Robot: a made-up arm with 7 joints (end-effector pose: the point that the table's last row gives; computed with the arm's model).
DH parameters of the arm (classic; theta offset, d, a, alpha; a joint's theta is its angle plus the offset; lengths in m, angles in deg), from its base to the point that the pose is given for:
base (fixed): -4.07 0 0 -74.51
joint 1: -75.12 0.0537 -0.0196 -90
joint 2: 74 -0.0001 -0.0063 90
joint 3: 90 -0.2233 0.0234 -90
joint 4: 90 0.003 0.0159 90
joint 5: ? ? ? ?
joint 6: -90 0 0.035 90
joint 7: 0 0 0 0
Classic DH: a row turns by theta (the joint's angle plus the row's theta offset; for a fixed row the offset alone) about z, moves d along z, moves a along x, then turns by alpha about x.
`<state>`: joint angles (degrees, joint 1 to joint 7).
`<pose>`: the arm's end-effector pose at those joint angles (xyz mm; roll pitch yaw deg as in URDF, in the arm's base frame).
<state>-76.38 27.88 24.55 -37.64 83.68 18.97 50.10</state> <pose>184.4 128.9 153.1 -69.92 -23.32 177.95</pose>
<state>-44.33 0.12 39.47 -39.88 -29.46 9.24 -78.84</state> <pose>222.8 150.6 -12.5 62.26 -37.11 -89.93</pose>
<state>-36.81 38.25 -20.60 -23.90 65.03 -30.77 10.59</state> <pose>259.9 37.3 -84.8 123.06 -19.01 -78.32</pose>
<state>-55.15 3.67 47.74 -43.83 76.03 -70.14 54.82</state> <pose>200.4 128.1 22.2 -143.51 -30.21 -143.69</pose>
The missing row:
joint 5: 0 0.1822 0 -90
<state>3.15 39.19 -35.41 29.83 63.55 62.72 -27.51</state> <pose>58.9 222.4 -353.5 162.40 27.44 82.09</pose>
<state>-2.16 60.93 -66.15 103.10 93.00 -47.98 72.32</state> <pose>-69.8 440.5 -167.6 -20.22 81.93 -144.14</pose>
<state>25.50 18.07 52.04 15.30 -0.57 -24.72 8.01</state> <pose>-61.2 332.6 -234.5 41.69 -3.66 56.16</pose>
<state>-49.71 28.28 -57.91 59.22 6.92 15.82 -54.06</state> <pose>318.3 123.6 -305.6 -75.57 82.29 -152.16</pose>
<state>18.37 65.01 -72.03 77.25 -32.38 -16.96 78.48</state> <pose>-135.6 427.2 -199.1 129.85 -3.65 37.62</pose>
